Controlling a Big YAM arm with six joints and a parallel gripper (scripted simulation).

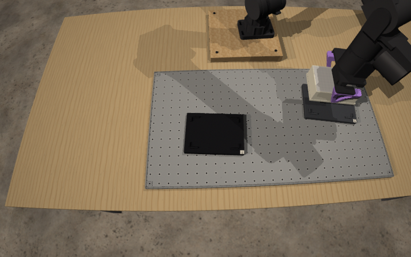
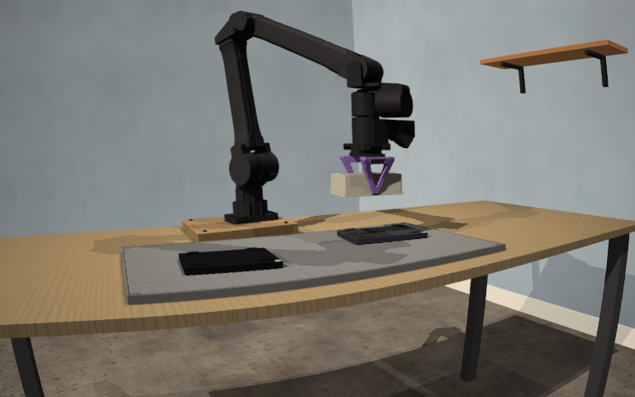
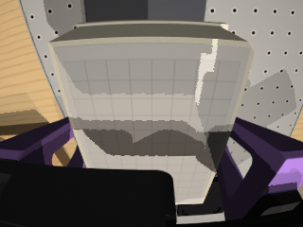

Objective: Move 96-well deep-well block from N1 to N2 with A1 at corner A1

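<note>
Right now my hand is 10 cm above the black plate nest N2 and 4 cm to the right of it. The rest, counted from my hand: cream 96-well deep-well block (1 cm above); black nest N1 (32 cm to the right, 10 cm below, 7 cm ahead).
</note>
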